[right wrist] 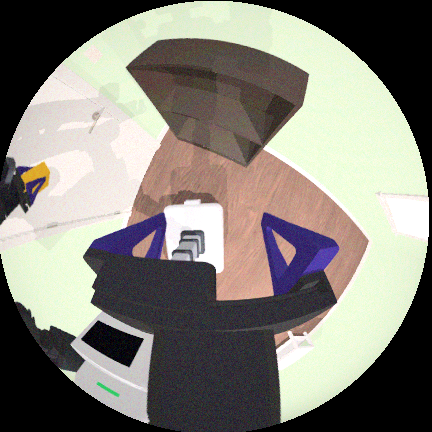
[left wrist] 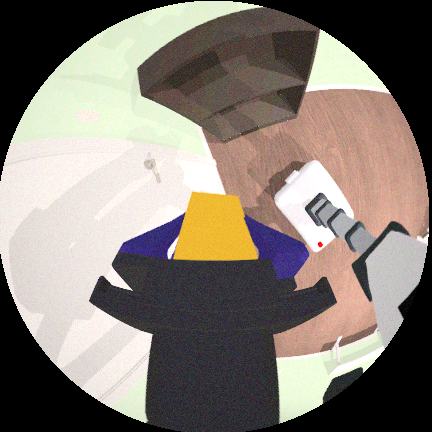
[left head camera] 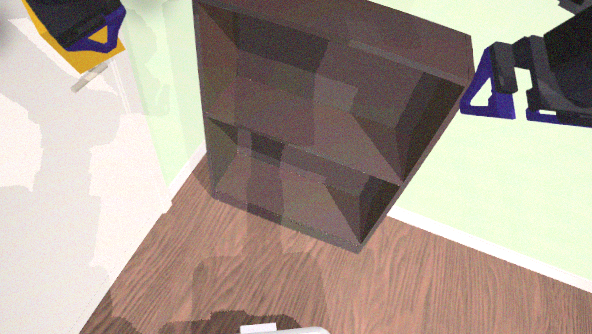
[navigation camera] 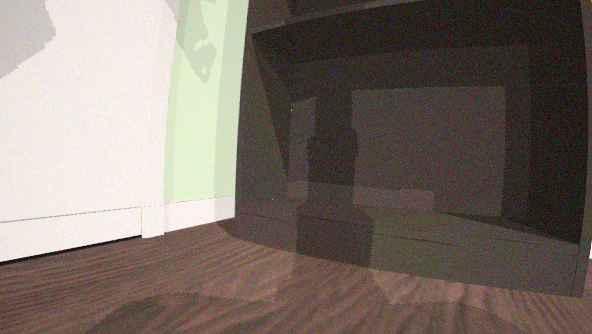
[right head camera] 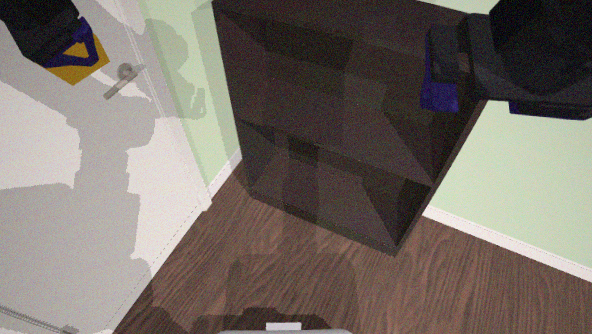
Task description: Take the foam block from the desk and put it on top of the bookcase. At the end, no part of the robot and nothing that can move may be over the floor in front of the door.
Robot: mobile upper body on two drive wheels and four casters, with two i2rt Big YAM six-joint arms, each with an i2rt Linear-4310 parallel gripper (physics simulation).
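Places are measured from the left arm's base along level axes (x left, y back, z up), in metres.
Pixels of known places: left gripper, fingertip midpoint: [right wrist: 41,172] [left wrist: 212,216] [left head camera: 99,34] [right head camera: 86,50]; right gripper, fingertip midpoint: [right wrist: 213,217] [left head camera: 495,111] [right head camera: 467,104].
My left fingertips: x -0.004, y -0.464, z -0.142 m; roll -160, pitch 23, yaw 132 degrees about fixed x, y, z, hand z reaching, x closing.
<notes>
For each thing: its top centre in the pictures, then the offset to it from my left fingertips. "*": a spot on its surface instead.
- yellow foam block at its top centre: [left wrist: 169,293] dz +0.078, dx +0.011, dy +0.020 m
- handle at a spot on its surface: [right head camera: 120,85] [right wrist: 93,124] * dz -0.339, dx +0.223, dy -0.367 m
The yellow foam block [left head camera: 82,62] [right head camera: 75,75] [left wrist: 215,225] [right wrist: 36,170] is held up in the air between the blue fingers of my left gripper [left head camera: 100,37] [right head camera: 82,50] [left wrist: 212,216], which is shut on it. Its far end sticks out past the fingertips. My right gripper [left head camera: 520,116] [right head camera: 482,105] [right wrist: 213,217] is open and empty, and overlaps the right side of the bookcase in the right head camera. The dark brown bookcase [left head camera: 420,40] [left wrist: 200,40] [right wrist: 230,60] [navigation camera: 450,272] stands ahead, its open shelves facing me. The desk does not show.
The white door [left head camera: 115,165] [right head camera: 105,170] [left wrist: 100,225] [right wrist: 75,160] [navigation camera: 75,150] is at the left, behind the left gripper in the head views, with a handle [right head camera: 120,85] [right wrist: 95,120]. A green wall strip separates door and bookcase. My white base [left wrist: 295,200] [right wrist: 212,215] stands on the wooden floor.
</notes>
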